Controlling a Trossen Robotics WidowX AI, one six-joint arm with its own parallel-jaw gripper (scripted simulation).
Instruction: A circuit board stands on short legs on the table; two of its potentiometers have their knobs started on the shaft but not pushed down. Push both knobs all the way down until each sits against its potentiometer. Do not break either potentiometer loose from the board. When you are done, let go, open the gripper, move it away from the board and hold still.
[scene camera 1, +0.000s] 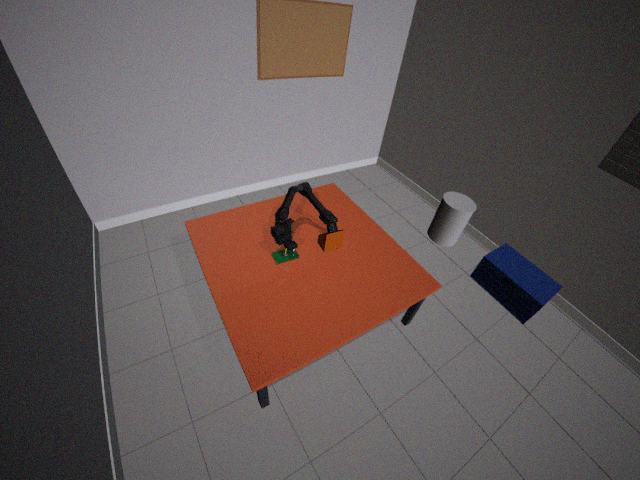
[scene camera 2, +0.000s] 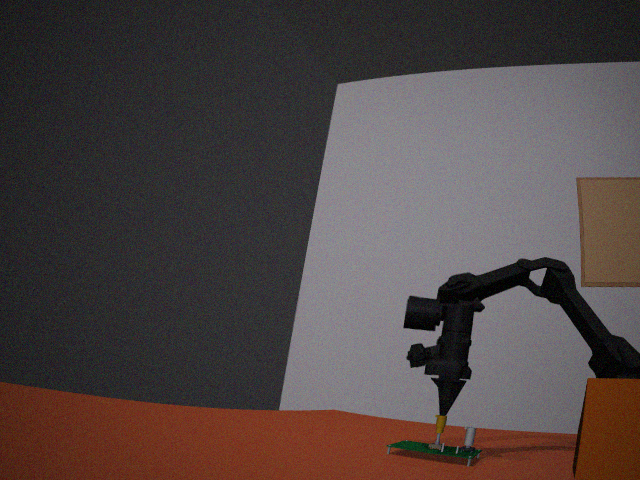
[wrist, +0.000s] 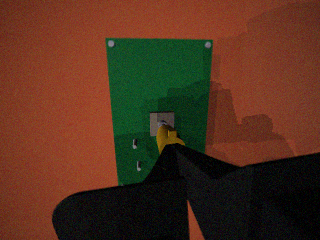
I see my gripper (scene camera 2: 442, 415).
My gripper is seen too in the wrist view (wrist: 171, 150).
